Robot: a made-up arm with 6 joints. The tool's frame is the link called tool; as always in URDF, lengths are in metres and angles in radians. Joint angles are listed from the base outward. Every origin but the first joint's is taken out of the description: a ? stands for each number. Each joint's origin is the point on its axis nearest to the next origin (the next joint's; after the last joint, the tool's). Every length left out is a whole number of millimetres.
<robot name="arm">
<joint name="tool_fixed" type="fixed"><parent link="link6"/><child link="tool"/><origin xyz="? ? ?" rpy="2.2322 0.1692 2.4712"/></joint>
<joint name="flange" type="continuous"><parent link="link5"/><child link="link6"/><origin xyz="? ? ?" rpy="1.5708 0 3.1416"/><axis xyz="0 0 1"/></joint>
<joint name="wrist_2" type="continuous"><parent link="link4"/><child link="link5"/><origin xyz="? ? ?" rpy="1.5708 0 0"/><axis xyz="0 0 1"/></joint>
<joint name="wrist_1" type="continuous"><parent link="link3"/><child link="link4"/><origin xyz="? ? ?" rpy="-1.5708 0 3.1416"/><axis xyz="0 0 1"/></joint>
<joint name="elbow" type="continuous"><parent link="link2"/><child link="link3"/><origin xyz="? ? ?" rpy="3.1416 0 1.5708"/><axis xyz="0 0 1"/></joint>
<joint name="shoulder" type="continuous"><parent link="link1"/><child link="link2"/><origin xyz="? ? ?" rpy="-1.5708 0 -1.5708"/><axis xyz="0 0 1"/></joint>
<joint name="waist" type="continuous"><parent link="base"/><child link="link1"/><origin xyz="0.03 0 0.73" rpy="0 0 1.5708"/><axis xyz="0 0 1"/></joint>
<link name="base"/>
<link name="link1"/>
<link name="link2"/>
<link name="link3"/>
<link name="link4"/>
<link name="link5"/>
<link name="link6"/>
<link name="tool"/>
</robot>
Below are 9 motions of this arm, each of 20 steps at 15 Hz.
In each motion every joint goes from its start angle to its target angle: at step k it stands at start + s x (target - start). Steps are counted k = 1, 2, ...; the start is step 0. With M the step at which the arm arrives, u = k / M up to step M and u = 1 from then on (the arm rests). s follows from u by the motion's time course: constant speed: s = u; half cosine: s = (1 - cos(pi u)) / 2; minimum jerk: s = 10 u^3 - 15 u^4 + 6 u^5.
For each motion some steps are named. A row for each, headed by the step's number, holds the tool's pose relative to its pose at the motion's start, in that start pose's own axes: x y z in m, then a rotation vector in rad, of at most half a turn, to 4 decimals.
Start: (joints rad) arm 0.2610 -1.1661 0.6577 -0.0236 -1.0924 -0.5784
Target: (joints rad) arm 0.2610 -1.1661 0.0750 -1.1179 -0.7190 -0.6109
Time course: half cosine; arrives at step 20
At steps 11, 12, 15, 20:
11: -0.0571 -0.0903 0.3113 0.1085 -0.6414 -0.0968
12: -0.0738 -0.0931 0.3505 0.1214 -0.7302 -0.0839
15: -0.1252 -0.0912 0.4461 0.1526 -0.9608 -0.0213
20: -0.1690 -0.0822 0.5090 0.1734 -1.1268 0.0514

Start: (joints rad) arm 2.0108 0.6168 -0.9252 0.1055 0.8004 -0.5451
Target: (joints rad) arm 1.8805 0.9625 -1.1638 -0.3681 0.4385 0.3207
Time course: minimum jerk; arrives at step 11
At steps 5, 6, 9, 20:
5: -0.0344 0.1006 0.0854 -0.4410 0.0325 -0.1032
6: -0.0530 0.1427 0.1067 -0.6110 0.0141 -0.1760
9: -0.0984 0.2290 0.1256 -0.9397 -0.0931 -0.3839
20: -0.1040 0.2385 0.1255 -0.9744 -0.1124 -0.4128

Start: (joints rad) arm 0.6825 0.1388 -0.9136 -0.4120 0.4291 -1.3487
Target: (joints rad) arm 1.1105 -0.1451 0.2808 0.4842 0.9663 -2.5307
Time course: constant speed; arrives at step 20
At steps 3, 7, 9, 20:
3: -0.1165 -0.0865 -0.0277 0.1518 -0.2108 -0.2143
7: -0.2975 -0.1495 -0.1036 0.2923 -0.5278 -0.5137
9: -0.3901 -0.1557 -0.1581 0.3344 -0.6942 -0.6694
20: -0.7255 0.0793 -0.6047 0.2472 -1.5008 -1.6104

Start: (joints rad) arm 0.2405 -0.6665 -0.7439 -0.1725 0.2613 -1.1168
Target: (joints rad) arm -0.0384 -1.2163 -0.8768 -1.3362 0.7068 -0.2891
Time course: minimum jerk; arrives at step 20
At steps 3, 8, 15, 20:
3: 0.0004 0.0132 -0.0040 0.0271 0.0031 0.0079
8: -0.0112 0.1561 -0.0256 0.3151 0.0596 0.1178
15: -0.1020 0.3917 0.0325 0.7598 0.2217 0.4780
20: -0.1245 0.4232 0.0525 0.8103 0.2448 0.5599

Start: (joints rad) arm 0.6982 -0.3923 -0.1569 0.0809 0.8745 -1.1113
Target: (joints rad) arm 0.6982 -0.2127 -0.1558 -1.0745 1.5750 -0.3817
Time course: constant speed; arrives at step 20
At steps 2, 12, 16, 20:
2: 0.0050 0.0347 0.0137 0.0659 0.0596 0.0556
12: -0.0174 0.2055 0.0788 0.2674 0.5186 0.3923
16: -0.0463 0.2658 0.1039 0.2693 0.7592 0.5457
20: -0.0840 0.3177 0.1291 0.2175 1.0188 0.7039

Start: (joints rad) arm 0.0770 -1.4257 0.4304 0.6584 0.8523 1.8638
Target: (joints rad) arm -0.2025 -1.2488 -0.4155 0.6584 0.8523 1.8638
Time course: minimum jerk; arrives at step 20
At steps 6, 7, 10, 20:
6: 0.0676 -0.0399 -0.0964 0.1630 0.0114 0.0565
7: 0.0960 -0.0512 -0.1403 0.2357 0.0171 0.0793
10: 0.1899 -0.0604 -0.3034 0.5062 0.0409 0.1508
20: 0.3113 0.0478 -0.5788 1.0278 0.0907 0.2297

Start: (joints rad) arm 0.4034 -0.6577 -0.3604 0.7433 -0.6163 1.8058
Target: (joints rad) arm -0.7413 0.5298 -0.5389 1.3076 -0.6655 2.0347
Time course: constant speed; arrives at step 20
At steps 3, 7, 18, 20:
3: 0.0627 -0.1005 0.0995 0.2011 0.0482 -0.2325
7: 0.0810 -0.2977 0.1907 0.5047 0.1253 -0.4755
18: -0.1740 -0.9140 0.0037 1.4269 0.3898 -0.6198
20: -0.2323 -0.9970 -0.1054 1.5790 0.4385 -0.5497

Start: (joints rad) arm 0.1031 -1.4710 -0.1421 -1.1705 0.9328 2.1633
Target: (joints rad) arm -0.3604 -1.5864 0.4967 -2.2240 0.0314 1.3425
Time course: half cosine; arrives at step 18
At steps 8, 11, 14, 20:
8: 0.1979 0.0565 -0.1805 0.4222 -0.5285 0.3924
11: 0.3148 0.1286 -0.3203 0.8026 -0.8205 0.6110
14: 0.3942 0.2138 -0.4481 1.1848 -1.0335 0.7257
20: 0.4279 0.2708 -0.5222 1.4198 -1.1393 0.7494

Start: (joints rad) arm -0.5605 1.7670 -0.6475 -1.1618 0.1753 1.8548
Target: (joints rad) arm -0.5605 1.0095 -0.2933 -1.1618 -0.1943 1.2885
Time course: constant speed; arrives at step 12
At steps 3, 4, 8, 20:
3: 0.0587 0.0838 -0.0474 0.1229 0.0221 0.2810
4: 0.0738 0.1167 -0.0658 0.1699 0.0338 0.3686
8: 0.1031 0.2692 -0.1501 0.3841 0.1037 0.6839
20: 0.0708 0.4419 -0.2448 0.6294 0.2126 0.9348

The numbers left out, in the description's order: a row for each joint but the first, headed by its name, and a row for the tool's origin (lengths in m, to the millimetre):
tool: -0.01 -0.01 0
flange: -0.01 -0.02 0
wrist_2: 0.02 -0.23 0
wrist_1: 0 0.57 0
elbow: 0.03 -0.84 0
shoulder: 0.02 -0.01 0

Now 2 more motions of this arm.
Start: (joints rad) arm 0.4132 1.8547 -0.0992 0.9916 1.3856 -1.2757
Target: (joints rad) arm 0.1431 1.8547 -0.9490 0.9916 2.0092 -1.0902
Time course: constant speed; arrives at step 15
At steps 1, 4, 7, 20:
1: -0.0180 0.0338 0.0030 0.0249 -0.0286 0.0240
4: -0.0825 0.1273 0.0079 0.1070 -0.1078 0.1031
7: -0.1601 0.2075 0.0058 0.1975 -0.1760 0.1929
20: -0.4055 0.3489 -0.0427 0.4558 -0.2996 0.4847

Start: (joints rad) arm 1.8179 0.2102 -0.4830 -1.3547 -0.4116 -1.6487
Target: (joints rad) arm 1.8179 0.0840 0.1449 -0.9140 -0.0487 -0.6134
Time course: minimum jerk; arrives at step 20
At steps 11, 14, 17, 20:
11: -0.2674 0.0849 0.0649 0.0286 0.4972 -0.9787
14: -0.3680 0.1645 0.0785 0.1612 0.6742 -1.3676
17: -0.4186 0.2189 0.0813 0.2725 0.7649 -1.5729
20: -0.4279 0.2303 0.0814 0.2975 0.7818 -1.6114

